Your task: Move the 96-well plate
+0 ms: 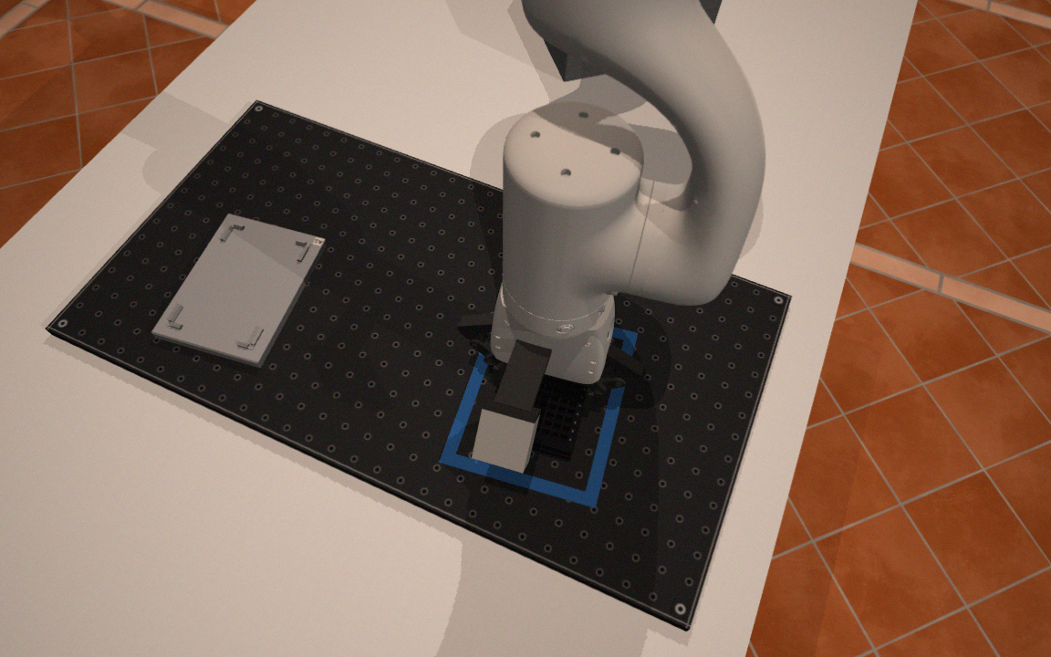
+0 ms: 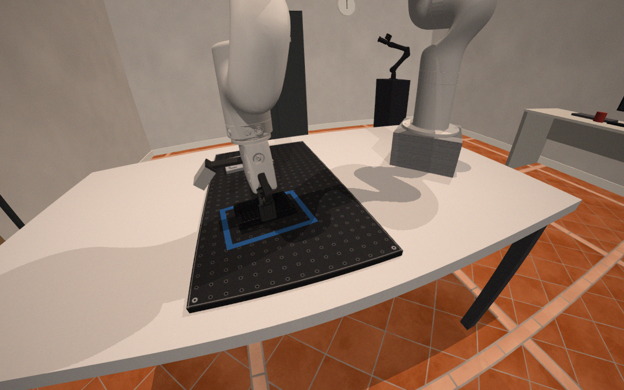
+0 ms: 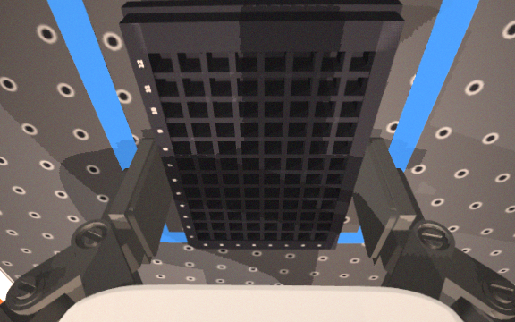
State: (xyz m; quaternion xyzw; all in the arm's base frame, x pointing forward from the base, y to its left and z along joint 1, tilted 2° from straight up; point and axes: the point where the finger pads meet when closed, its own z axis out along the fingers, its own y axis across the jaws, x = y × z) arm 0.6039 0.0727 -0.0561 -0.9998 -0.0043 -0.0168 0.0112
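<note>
My hand is 10 mm above the black 96-well plate. Round my hand: grey plate nest N1 (20 mm behind, 340 mm to the right, 20 mm below).
</note>
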